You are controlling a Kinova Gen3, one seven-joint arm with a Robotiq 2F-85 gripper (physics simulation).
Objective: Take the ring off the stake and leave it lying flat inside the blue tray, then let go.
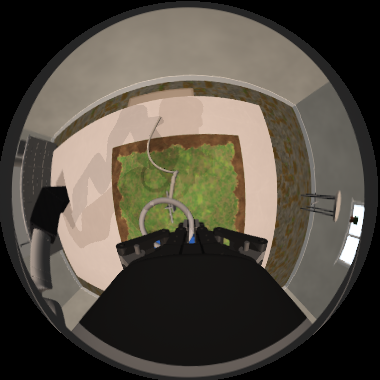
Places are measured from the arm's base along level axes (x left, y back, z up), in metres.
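Pixels of known places: gripper, fingertip midpoint: [190, 224]; arm's base, link origin: [41, 234].
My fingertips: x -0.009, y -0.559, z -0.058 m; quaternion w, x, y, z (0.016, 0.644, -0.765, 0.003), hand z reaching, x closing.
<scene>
Ahead of a thing's pixels: the offset from my fingertips to its top centre. "spot": to the spot under its first point. Level surfaces: height alone.
A grey ring {spot: dx +0.023, dy +0.071, dz +0.005 m} [142, 219] stands out to the left of the fingertips, its right side between them. My gripper [190, 224] is shut on the ring. The stake {spot: dx +0.063, dy +0.012, dz +0.002 m} [173, 185] is a thin, pale, bent rod ahead of the fingers; its lower end shows through the ring's opening, and I cannot tell whether it passes through the ring or lies beyond it. Small blue patches of the tray {spot: dx -0.095, dy +0.010, dz -0.125 m} [192, 240] show beside and between the finger parts; the rest of the tray is hidden behind the gripper.
A green mat {dz -0.131 m} [212, 175] with a brown border lies on the pale table top {dz -0.131 m} [260, 175]. A black and grey arm-like part [50, 205] stands at the left. A stool [338, 206] is off to the right, beyond the table. Shadows fall on the table and mat.
</scene>
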